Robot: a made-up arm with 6 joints. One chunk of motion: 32 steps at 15 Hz.
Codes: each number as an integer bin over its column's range. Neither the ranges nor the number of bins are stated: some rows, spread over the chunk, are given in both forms.
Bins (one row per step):
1: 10 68 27 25 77 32
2: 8 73 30 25 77 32
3: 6 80 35 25 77 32
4: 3 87 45 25 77 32
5: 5 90 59 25 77 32
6: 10 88 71 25 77 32
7: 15 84 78 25 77 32
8: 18 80 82 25 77 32
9: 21 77 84 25 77 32
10: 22 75 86 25 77 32
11: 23 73 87 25 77 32
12: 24 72 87 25 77 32
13: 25 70 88 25 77 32
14: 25 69 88 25 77 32
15: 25 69 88 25 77 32
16: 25 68 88 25 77 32
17: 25 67 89 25 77 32
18: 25 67 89 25 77 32
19: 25 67 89 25 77 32
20: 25 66 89 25 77 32
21: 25 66 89 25 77 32
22: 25 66 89 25 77 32
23: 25 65 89 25 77 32
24: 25 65 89 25 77 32
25: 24 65 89 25 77 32
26: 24 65 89 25 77 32
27: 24 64 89 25 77 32
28: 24 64 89 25 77 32
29: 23 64 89 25 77 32
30: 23 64 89 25 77 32
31: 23 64 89 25 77 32
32: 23 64 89 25 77 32
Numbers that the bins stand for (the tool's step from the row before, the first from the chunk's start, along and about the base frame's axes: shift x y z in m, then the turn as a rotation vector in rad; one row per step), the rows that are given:
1: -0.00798 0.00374 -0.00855 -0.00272 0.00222 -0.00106
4: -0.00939 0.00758 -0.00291 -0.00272 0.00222 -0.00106
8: -0.00636 0.00616 0.00868 -0.00272 0.00222 -0.00106
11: -0.00535 0.00475 0.01024 -0.00272 0.00222 -0.00106
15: -0.00495 0.00394 0.01056 -0.00272 0.00222 -0.00106
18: -0.00495 0.00354 0.01087 -0.00272 0.00222 -0.00106
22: -0.00495 0.00333 0.01087 -0.00272 0.00222 -0.00106
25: -0.00515 0.00313 0.01087 -0.00272 0.00222 -0.00106
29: -0.00535 0.00293 0.01087 -0.00272 0.00222 -0.00106
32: -0.00535 0.00293 0.01087 -0.00272 0.00222 -0.00106
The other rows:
2: -0.00838 0.00475 -0.00761 -0.00272 0.00222 -0.00106
3: -0.00879 0.00616 -0.00604 -0.00272 0.00222 -0.00106
5: -0.00899 0.00818 0.00147 -0.00272 0.00222 -0.00106
6: -0.00798 0.00778 0.00523 -0.00272 0.00222 -0.00106
7: -0.00697 0.00697 0.00742 -0.00272 0.00222 -0.00106
9: -0.00576 0.00556 0.00930 -0.00272 0.00222 -0.00106
10: -0.00556 0.00515 0.00993 -0.00272 0.00222 -0.00106
12: -0.00515 0.00455 0.01024 -0.00272 0.00222 -0.00106
13: -0.00495 0.00414 0.01056 -0.00272 0.00222 -0.00106
14: -0.00495 0.00394 0.01056 -0.00272 0.00222 -0.00106
16: -0.00495 0.00374 0.01056 -0.00272 0.00222 -0.00106
17: -0.00495 0.00354 0.01087 -0.00272 0.00222 -0.00106
19: -0.00495 0.00354 0.01087 -0.00272 0.00222 -0.00106
20: -0.00495 0.00333 0.01087 -0.00272 0.00222 -0.00106
21: -0.00495 0.00333 0.01087 -0.00272 0.00222 -0.00106
23: -0.00495 0.00313 0.01087 -0.00272 0.00222 -0.00106
24: -0.00495 0.00313 0.01087 -0.00272 0.00222 -0.00106
26: -0.00515 0.00313 0.01087 -0.00272 0.00222 -0.00106
27: -0.00515 0.00293 0.01087 -0.00272 0.00222 -0.00106
28: -0.00515 0.00293 0.01087 -0.00272 0.00222 -0.00106
30: -0.00535 0.00293 0.01087 -0.00272 0.00222 -0.00106
31: -0.00535 0.00293 0.01087 -0.00272 0.00222 -0.00106

